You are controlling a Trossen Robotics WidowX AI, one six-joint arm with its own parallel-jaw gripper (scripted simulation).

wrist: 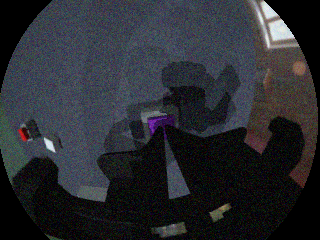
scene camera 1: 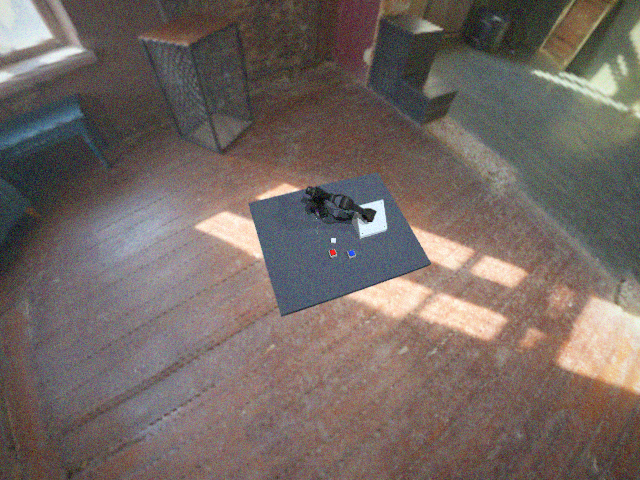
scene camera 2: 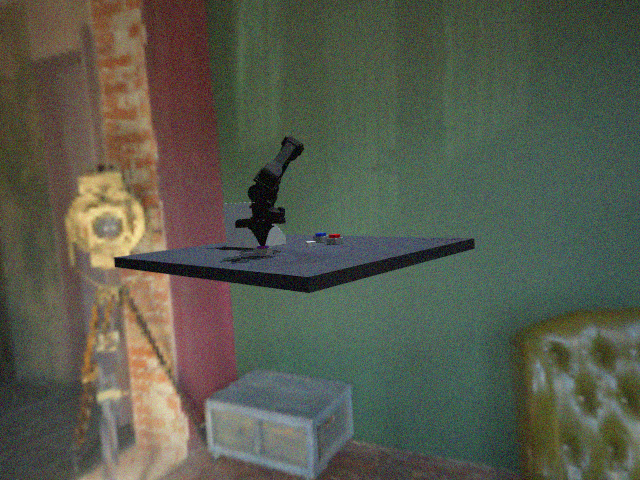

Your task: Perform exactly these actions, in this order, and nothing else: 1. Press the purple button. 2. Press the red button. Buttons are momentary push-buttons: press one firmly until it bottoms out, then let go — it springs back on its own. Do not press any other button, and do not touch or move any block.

In view: the gripper [scene camera 2: 262, 246].
The gripper also shows in the wrist view [wrist: 163, 128].
